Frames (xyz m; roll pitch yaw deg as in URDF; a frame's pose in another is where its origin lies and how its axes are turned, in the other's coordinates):
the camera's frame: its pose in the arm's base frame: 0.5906 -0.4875 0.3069 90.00 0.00 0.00
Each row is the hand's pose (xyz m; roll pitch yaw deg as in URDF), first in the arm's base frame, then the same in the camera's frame.
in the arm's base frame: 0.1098 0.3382 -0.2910 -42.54 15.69 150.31
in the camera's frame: -0.4808 -0.5979 -0.8257 56.23 28.48 -162.08
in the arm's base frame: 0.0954 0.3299 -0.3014 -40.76 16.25 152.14
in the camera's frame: -0.4952 -0.6083 -0.8174 57.65 26.66 -161.75
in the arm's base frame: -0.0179 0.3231 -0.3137 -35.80 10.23 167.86
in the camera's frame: -0.6085 -0.6206 -0.8106 56.39 11.94 -169.54
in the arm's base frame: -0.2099 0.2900 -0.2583 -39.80 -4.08 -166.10
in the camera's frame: -0.8005 -0.5652 -0.7775 51.21 -13.86 175.80
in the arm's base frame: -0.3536 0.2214 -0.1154 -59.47 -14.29 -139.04
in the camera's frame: -0.9442 -0.4223 -0.7089 42.62 -39.44 161.36
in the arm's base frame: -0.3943 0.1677 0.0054 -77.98 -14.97 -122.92
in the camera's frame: -0.9849 -0.3015 -0.6552 33.77 -54.19 153.80
